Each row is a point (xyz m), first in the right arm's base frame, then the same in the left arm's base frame.
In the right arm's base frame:
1: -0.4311 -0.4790 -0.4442
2: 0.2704 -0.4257 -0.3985
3: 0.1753 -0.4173 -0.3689
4: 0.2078 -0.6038 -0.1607
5: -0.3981 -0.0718 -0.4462
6: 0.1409 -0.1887 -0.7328
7: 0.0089 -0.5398 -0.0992
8: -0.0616 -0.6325 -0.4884
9: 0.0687 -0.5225 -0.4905
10: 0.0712 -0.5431 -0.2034
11: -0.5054 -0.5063 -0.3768
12: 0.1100 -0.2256 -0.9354
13: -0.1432 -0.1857 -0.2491
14: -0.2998 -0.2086 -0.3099
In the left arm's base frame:
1: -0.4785 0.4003 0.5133
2: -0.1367 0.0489 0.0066
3: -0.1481 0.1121 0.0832
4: 0.0122 -0.0430 0.2548
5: -0.3839 0.7150 0.2706
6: -0.4388 0.2907 -0.1804
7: -0.0026 0.1272 0.3898
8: -0.3960 0.0612 0.3128
9: -0.3215 0.0771 0.1601
10: -0.0699 0.0810 0.2999
11: -0.4550 0.4254 0.6114
12: -0.6389 0.2623 -0.2307
13: -0.1266 0.4921 0.2400
14: -0.2501 0.5576 0.3360

